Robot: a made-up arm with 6 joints.
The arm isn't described. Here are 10 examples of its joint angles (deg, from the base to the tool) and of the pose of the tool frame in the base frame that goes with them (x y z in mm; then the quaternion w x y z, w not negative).
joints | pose
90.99 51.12 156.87 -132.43 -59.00 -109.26 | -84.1 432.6 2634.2 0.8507 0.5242 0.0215 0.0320
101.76 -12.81 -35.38 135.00 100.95 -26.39 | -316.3 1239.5 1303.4 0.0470 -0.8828 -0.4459 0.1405
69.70 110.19 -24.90 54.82 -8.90 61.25 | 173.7 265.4 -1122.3 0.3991 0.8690 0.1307 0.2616
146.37 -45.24 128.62 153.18 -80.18 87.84 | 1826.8 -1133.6 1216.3 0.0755 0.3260 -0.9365 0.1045
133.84 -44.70 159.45 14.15 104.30 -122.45 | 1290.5 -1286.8 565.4 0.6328 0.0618 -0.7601 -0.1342
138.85 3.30 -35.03 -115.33 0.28 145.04 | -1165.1 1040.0 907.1 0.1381 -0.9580 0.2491 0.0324
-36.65 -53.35 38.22 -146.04 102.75 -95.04 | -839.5 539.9 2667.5 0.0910 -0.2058 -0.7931 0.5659
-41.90 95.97 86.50 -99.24 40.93 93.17 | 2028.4 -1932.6 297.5 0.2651 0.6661 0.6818 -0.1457
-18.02 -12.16 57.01 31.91 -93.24 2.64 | 225.9 -201.1 3066.7 0.1996 0.4198 0.8771 -0.1204
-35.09 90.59 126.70 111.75 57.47 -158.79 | 1968.9 -1326.0 1538.8 0.3579 0.0038 0.8591 0.3659
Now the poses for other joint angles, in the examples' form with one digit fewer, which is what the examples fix.
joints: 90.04 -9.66 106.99 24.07 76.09 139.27
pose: 18 -944 2879 0.421 0.838 0.338 -0.079
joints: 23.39 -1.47 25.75 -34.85 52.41 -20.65
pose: 1257 467 2628 0.688 0.031 0.340 0.640
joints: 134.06 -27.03 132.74 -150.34 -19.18 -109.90
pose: 1309 -1359 1919 0.573 0.532 0.418 0.463
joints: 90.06 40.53 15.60 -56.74 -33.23 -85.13
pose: -39 2377 916 0.648 -0.256 -0.636 -0.332
